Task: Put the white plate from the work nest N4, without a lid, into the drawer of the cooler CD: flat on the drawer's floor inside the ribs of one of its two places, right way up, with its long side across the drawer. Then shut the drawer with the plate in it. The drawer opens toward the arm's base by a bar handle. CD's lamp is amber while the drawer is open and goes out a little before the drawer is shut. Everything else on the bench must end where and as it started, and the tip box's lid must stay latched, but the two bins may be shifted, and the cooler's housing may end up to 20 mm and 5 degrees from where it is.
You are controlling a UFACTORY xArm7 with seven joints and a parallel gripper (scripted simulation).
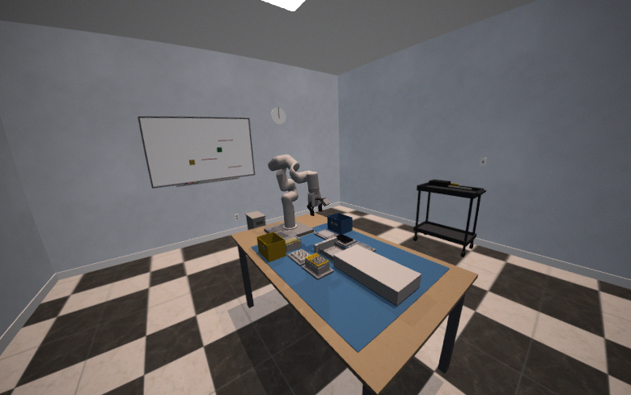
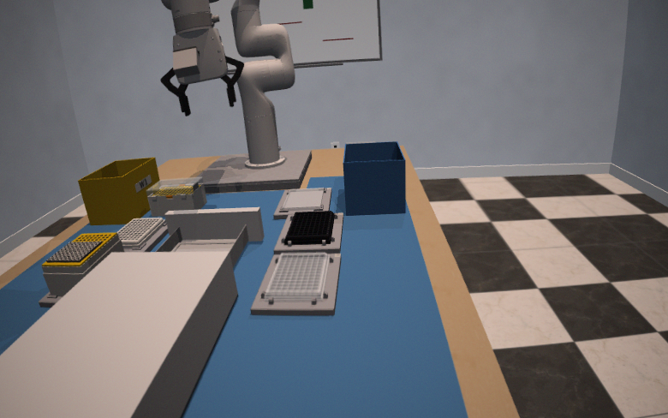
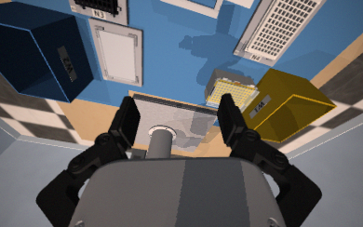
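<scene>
The white plate is 24 cm below my hand, 17 cm to the right of it and 11 cm ahead of it. From my hand the other things lie so: drawer: 24 cm below, 19 cm ahead, 4 cm to the left; then yellow tip box: 28 cm ahead, 21 cm below, 15 cm to the right; then black plate: 24 cm below, 20 cm to the left, 3 cm ahead.
</scene>
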